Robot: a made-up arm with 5 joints.
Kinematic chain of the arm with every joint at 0, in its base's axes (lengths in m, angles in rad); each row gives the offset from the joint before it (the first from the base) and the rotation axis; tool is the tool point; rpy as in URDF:
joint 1: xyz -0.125 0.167 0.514 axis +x
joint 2: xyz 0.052 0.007 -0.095 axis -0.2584 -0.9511 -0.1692
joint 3: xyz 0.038 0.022 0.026 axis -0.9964 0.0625 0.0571
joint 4: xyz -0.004 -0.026 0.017 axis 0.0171 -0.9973 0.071
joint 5: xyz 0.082 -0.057 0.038 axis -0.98 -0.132 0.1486
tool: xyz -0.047 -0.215 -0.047 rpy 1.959 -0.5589 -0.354
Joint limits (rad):
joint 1: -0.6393..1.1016
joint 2: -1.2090..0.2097
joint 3: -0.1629..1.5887
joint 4: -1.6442..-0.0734
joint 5: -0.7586..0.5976
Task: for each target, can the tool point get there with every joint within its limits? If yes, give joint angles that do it. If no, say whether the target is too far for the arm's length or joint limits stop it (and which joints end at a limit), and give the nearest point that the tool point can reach.
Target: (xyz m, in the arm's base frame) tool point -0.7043 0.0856 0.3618
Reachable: no: too far | nearest point -0.2072 0.0863 0.4056 | short by 0.499 m
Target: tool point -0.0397 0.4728 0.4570
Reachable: no: joint limits stop it (at a limit: joint 1, joint 2, joint 3, joint 4, joint 5) | nearest point -0.0004 0.4413 0.5891 | short by 0.141 m
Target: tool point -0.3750 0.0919 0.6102
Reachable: no: joint limits stop it (at a limit: joint 2, joint 4, joint 5) | nearest point -0.2106 0.0974 0.6032 | short by 0.165 m
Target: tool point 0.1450 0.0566 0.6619
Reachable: yes | joints -0.4442 -0.4868 0.9602 -1.4408 0.2811
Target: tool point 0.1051 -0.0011 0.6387
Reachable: yes | joints 0.1228 -0.1873 0.8870 -1.0515 0.3883
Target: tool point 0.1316 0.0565 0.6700
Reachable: yes | joints -0.4859 -0.4658 0.8863 -0.9418 0.1861
